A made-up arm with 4 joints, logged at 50 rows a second.
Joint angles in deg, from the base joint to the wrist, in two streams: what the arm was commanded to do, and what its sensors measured. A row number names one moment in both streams.
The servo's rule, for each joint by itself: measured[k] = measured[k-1] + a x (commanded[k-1-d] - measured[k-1]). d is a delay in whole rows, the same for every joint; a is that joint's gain. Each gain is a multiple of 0.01, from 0.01 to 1. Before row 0 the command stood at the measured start. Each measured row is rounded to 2 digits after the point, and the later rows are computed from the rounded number. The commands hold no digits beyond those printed.
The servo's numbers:
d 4
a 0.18 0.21 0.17 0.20
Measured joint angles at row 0:
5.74 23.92 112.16 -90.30
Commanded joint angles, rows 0 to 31:
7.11 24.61 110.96 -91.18
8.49 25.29 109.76 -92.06
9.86 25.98 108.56 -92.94
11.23 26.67 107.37 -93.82
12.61 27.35 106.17 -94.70
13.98 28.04 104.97 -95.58
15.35 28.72 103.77 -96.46
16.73 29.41 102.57 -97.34
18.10 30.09 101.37 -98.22
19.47 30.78 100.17 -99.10
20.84 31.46 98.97 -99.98
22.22 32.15 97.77 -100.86
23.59 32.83 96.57 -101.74
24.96 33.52 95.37 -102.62
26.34 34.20 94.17 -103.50
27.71 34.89 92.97 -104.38
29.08 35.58 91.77 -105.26
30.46 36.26 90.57 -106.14
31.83 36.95 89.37 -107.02
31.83 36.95 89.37 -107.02
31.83 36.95 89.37 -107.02
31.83 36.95 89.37 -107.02
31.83 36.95 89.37 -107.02
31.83 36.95 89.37 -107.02
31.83 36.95 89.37 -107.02
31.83 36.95 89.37 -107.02
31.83 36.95 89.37 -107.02
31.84 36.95 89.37 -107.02
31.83 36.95 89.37 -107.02
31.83 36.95 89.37 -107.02
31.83 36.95 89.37 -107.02
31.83 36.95 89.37 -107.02
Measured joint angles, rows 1 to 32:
5.74 23.92 112.16 -90.30
5.74 23.92 112.16 -90.30
5.74 23.92 112.16 -90.30
5.74 23.92 112.16 -90.30
5.99 24.06 111.96 -90.48
6.44 24.32 111.59 -90.80
7.06 24.67 111.07 -91.23
7.81 25.09 110.44 -91.75
8.67 25.56 109.71 -92.34
9.63 26.08 108.90 -92.99
10.66 26.63 108.03 -93.68
11.75 27.21 107.10 -94.41
12.89 27.81 106.13 -95.17
14.07 28.43 105.12 -95.96
15.29 29.07 104.07 -96.76
16.54 29.72 103.00 -97.58
17.81 30.37 101.91 -98.41
19.10 31.03 100.80 -99.25
20.40 31.70 99.67 -100.10
21.72 32.37 98.53 -100.96
23.04 33.04 97.38 -101.82
24.38 33.72 96.22 -102.68
25.72 34.40 95.06 -103.55
26.82 34.94 94.09 -104.24
27.72 35.36 93.29 -104.80
28.46 35.69 92.62 -105.24
29.07 35.95 92.07 -105.60
29.57 36.16 91.61 -105.88
29.98 36.33 91.23 -106.11
30.31 36.46 90.91 -106.29
30.58 36.56 90.65 -106.44
30.81 36.64 90.43 -106.56

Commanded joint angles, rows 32 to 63:
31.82 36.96 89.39 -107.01
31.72 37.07 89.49 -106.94
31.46 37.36 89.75 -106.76
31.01 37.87 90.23 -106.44
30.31 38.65 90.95 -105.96
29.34 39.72 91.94 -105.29
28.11 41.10 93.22 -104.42
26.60 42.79 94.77 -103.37
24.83 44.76 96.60 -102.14
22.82 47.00 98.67 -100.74
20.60 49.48 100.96 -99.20
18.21 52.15 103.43 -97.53
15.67 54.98 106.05 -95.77
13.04 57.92 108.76 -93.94
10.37 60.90 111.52 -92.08
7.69 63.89 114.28 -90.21
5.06 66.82 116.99 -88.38
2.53 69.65 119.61 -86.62
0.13 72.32 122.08 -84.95
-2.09 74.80 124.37 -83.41
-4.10 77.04 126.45 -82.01
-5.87 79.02 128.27 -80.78
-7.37 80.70 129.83 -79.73
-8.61 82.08 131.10 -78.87
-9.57 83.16 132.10 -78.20
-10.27 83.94 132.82 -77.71
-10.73 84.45 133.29 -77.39
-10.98 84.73 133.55 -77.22
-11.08 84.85 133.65 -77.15
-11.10 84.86 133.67 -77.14
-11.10 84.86 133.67 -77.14
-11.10 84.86 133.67 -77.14
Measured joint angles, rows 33 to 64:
30.99 36.71 90.25 -106.65
31.14 36.76 90.10 -106.72
31.26 36.80 89.98 -106.78
31.36 36.83 89.88 -106.83
31.44 36.86 89.80 -106.87
31.49 36.90 89.75 -106.88
31.48 37.00 89.75 -106.86
31.40 37.18 89.83 -106.78
31.20 37.49 90.02 -106.62
30.87 37.96 90.35 -106.35
30.37 38.62 90.84 -105.96
29.69 39.50 91.51 -105.44
28.82 40.60 92.38 -104.78
27.74 41.94 93.45 -103.97
26.45 43.52 94.73 -103.02
24.97 45.33 96.21 -101.92
23.30 47.36 97.88 -100.69
21.45 49.58 99.73 -99.34
19.46 51.96 101.73 -97.89
17.34 54.47 103.86 -96.35
15.13 57.06 106.09 -94.76
12.86 59.70 108.39 -93.13
10.57 62.35 110.72 -91.49
8.29 64.96 113.04 -89.87
6.06 67.50 115.32 -88.30
3.91 69.92 117.52 -86.80
1.88 72.18 119.61 -85.39
-0.01 74.26 121.56 -84.09
-1.73 76.13 123.35 -82.91
-3.27 77.77 124.96 -81.87
-4.61 79.17 126.38 -80.97
-5.76 80.34 127.60 -80.22

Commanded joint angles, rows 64 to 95:
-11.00 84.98 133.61 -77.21
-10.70 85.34 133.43 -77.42
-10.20 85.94 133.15 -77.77
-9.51 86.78 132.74 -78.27
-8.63 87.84 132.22 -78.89
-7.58 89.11 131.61 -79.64
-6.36 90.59 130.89 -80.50
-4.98 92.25 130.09 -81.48
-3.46 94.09 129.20 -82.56
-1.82 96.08 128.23 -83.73
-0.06 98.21 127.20 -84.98
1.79 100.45 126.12 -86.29
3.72 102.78 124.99 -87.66
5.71 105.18 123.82 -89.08
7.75 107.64 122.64 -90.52
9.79 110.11 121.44 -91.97
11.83 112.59 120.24 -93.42
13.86 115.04 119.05 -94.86
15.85 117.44 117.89 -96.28
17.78 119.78 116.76 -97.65
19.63 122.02 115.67 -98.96
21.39 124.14 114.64 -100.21
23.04 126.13 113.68 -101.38
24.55 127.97 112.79 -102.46
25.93 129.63 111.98 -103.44
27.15 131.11 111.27 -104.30
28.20 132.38 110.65 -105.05
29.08 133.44 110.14 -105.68
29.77 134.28 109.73 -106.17
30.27 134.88 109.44 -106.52
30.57 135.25 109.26 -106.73
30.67 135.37 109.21 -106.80
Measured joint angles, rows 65 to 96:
-6.72 81.29 128.63 -79.61
-7.51 82.04 129.49 -79.12
-8.16 82.63 130.20 -78.72
-8.69 83.10 130.79 -78.40
-9.11 83.49 131.27 -78.16
-9.40 83.88 131.64 -78.01
-9.54 84.31 131.90 -77.96
-9.53 84.83 132.04 -78.02
-9.37 85.46 132.07 -78.19
-9.05 86.23 131.99 -78.48
-8.57 87.15 131.80 -78.88
-7.92 88.22 131.51 -79.40
-7.12 89.45 131.12 -80.03
-6.17 90.84 130.63 -80.77
-5.07 92.39 130.05 -81.61
-3.84 94.08 129.38 -82.55
-2.48 95.91 128.63 -83.57
-1.01 97.86 127.81 -84.67
0.57 99.91 126.93 -85.84
2.23 102.05 126.00 -87.07
3.96 104.26 125.02 -88.34
5.74 106.52 124.01 -89.64
7.56 108.81 122.97 -90.97
9.40 111.11 121.91 -92.31
11.24 113.40 120.85 -93.64
13.07 115.66 119.79 -94.95
14.86 117.86 118.75 -96.24
16.60 119.98 117.74 -97.48
18.28 122.01 116.76 -98.67
19.88 123.92 115.83 -99.80
21.38 125.70 114.95 -100.85
22.77 127.33 114.13 -101.82

